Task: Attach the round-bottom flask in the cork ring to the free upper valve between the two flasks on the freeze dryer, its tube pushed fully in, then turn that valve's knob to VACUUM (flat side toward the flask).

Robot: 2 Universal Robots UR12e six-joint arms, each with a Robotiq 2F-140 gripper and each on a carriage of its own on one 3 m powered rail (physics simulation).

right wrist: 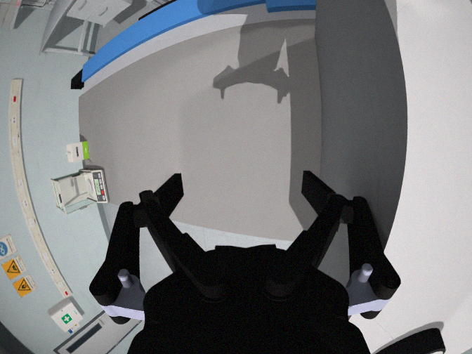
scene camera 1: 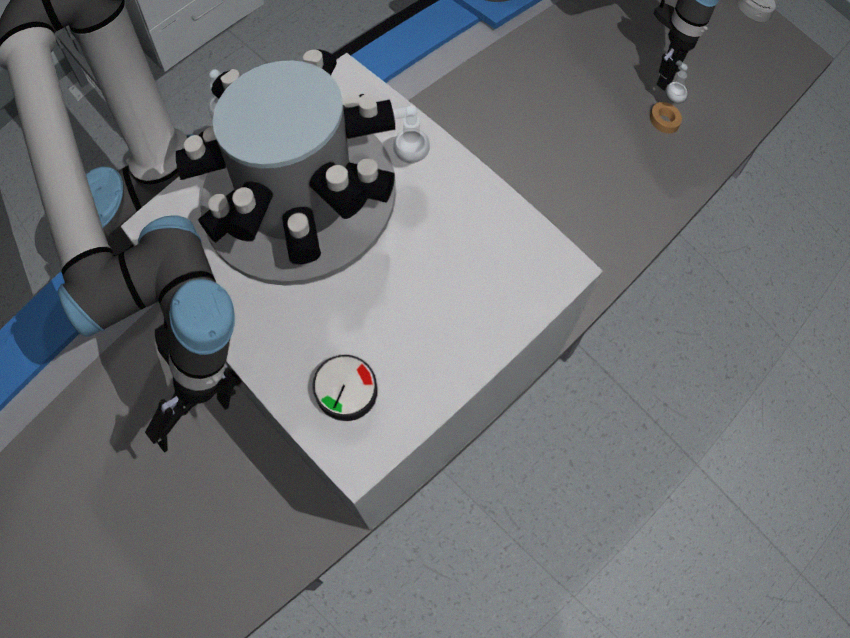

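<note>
The round-bottom flask [scene camera 1: 676, 92] is at the upper right in scene camera 1, its neck at the left gripper's fingers. The left gripper [scene camera 1: 673, 74] is shut on it. The flask's round body shows just above the cork ring [scene camera 1: 656, 120] in the picture; whether they touch is unclear. The right gripper [scene camera 1: 192, 420] [right wrist: 243, 176] is open and empty, beside the white housing. The freeze dryer [scene camera 1: 278, 113] carries black valves with pale knobs. One flask [scene camera 1: 411, 146] hangs at its right; another shows partly at its upper left. A valve [scene camera 1: 322, 61] stands at the back between them; its knob's flat side is unclear.
The white housing [scene camera 1: 446, 302] bears a round gauge [scene camera 1: 345, 386], its needle over green. Several valves stick out around the drum. A blue rail [scene camera 1: 411, 48] [right wrist: 150, 35] runs behind the grey table [scene camera 1: 549, 137] [right wrist: 225, 150]. A balance [right wrist: 80, 190] stands at the left in the right wrist view.
</note>
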